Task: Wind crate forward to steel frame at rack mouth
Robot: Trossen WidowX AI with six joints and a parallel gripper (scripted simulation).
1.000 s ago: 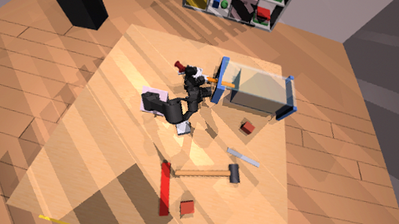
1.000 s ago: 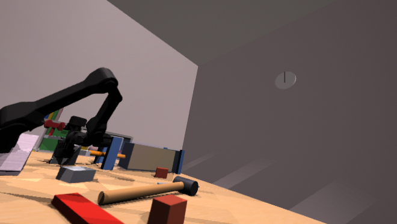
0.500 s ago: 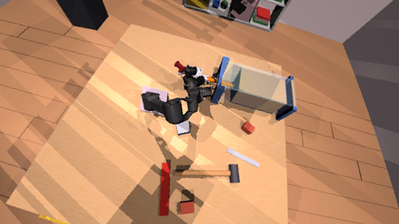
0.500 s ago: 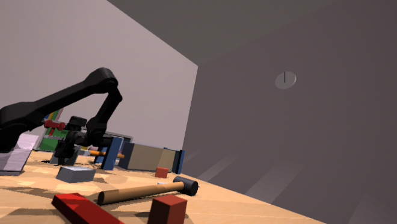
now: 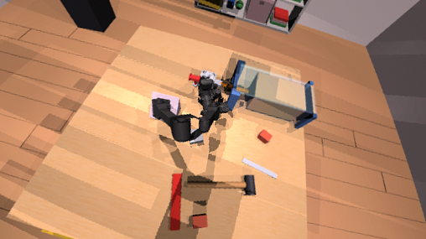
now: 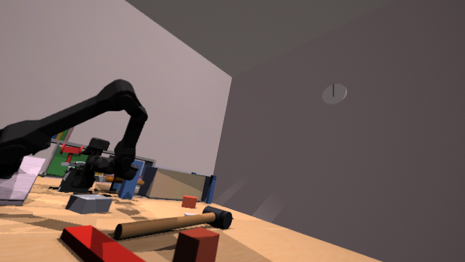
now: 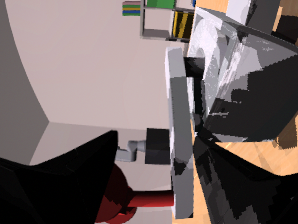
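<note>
My gripper tip is 10 mm to the right of the winch handle, 10 mm past it and 10 mm above it. Also, from my gripper tip: red grip: 40 mm behind, 20 mm to the right, 20 mm above; blue steel frame: 190 mm ahead, 50 mm to the left, 20 mm below; winch: 90 mm below, 50 mm to the left, 10 mm ahead.
</note>
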